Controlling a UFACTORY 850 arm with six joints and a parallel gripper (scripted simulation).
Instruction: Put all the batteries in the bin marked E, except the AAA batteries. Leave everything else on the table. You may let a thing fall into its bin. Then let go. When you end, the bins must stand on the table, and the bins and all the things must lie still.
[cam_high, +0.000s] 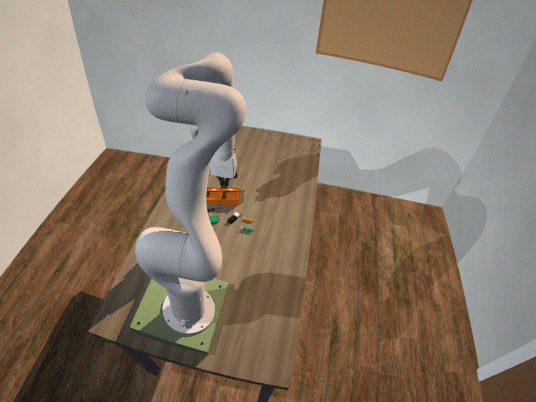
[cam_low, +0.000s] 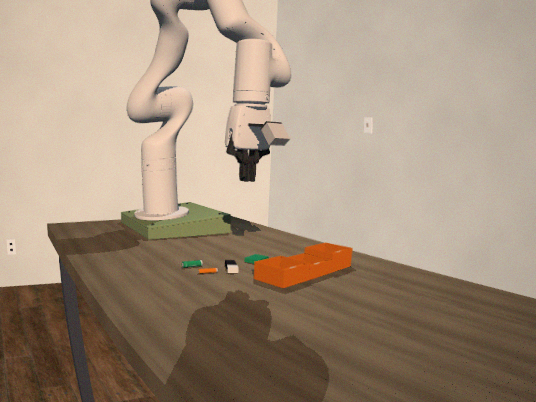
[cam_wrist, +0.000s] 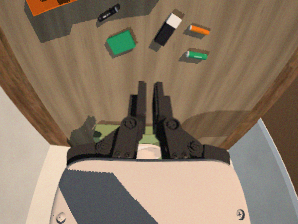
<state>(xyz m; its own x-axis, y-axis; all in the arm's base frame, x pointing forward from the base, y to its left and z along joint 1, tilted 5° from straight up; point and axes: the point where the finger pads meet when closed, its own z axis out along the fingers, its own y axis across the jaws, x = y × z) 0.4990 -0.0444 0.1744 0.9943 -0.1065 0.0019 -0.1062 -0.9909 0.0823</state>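
Now: hand 120 mm short of the orange bin row, 80 mm to the right of it and 200 mm above it. The rest, counted from my hand: flat green block (20 mm behind, 60 mm to the left, 210 mm below); then small black cylinder (40 mm ahead, 80 mm to the left, 210 mm below); then black-and-white block battery (40 mm to the right, 210 mm below).
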